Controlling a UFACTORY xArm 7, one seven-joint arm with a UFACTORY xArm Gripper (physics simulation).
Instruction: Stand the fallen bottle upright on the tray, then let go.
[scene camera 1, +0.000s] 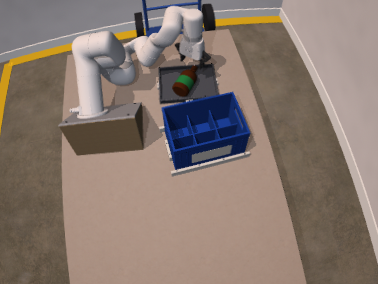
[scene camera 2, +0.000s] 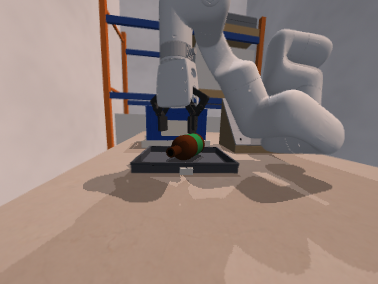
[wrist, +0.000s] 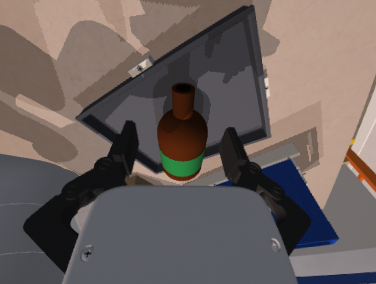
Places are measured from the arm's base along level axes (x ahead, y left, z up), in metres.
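Pixels of known places: gripper, fingertip midpoint: (scene camera 1: 192, 63) (scene camera 2: 176, 132) (wrist: 181, 134); arm's base, link origin: (scene camera 1: 92, 114).
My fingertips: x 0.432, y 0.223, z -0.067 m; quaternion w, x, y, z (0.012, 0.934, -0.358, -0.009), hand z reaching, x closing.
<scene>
Ahead of a thing's pixels: the offset from my fingertips to its middle.
A brown bottle @[dx -0.030, dy -0.044, dz -0.049 m] (scene camera 1: 184, 82) (scene camera 2: 187, 147) (wrist: 182, 135) with a green band lies on its side in the dark tray (scene camera 1: 160, 92) (scene camera 2: 150, 167) (wrist: 258, 75). In scene camera 2 its mouth points toward the camera and a little left. My gripper (scene camera 1: 194, 56) (scene camera 2: 177, 125) (wrist: 181, 134) is open and empty. It hangs above the tray, with its fingertips higher than the bottle in scene camera 2. In the wrist view the bottle shows between the two spread fingers, its neck pointing away from the gripper's body.
A blue divided crate @[dx -0.024, dy -0.347, dz -0.004 m] (scene camera 1: 212, 143) (scene camera 2: 151, 122) (wrist: 316, 220) stands beside the tray, with white rails @[dx -0.018, dy -0.446, dz -0.076 m] (scene camera 1: 210, 164) at its base. The arm's base block (scene camera 1: 102, 136) stands left of the crate in scene camera 1. An orange and blue rack (scene camera 2: 106, 75) is in the background.
</scene>
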